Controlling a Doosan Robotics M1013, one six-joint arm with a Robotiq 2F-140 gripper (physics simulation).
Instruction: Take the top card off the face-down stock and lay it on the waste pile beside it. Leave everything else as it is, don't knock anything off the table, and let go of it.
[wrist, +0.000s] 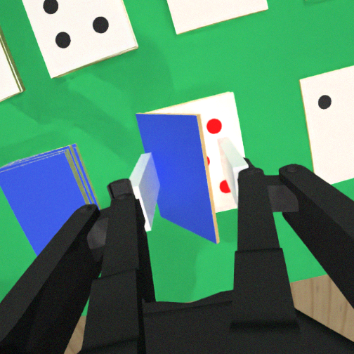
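The blue-backed card (177, 170) stands tilted between the fingers, over the waste pile, with its right long edge raised. The waste pile's white face-up card with red dots (227, 106) shows behind it and to its right. The face-down stock (42, 205) lies at the left, with several stacked edges showing; the left finger hides part of it. My gripper (187, 162) is partly open around the tilted card. A gap shows between the card's raised edge and the right finger. The left fingertip overlaps the card's left side in view; contact there is hard to tell.
White face-up cards lie around on the green mat (270, 60): a black-dotted card (82, 55) at the upper left, another card (217, 12) at the top, and a black-dotted card (332, 135) at the right. The wooden table (327, 302) shows beyond the mat's near edge.
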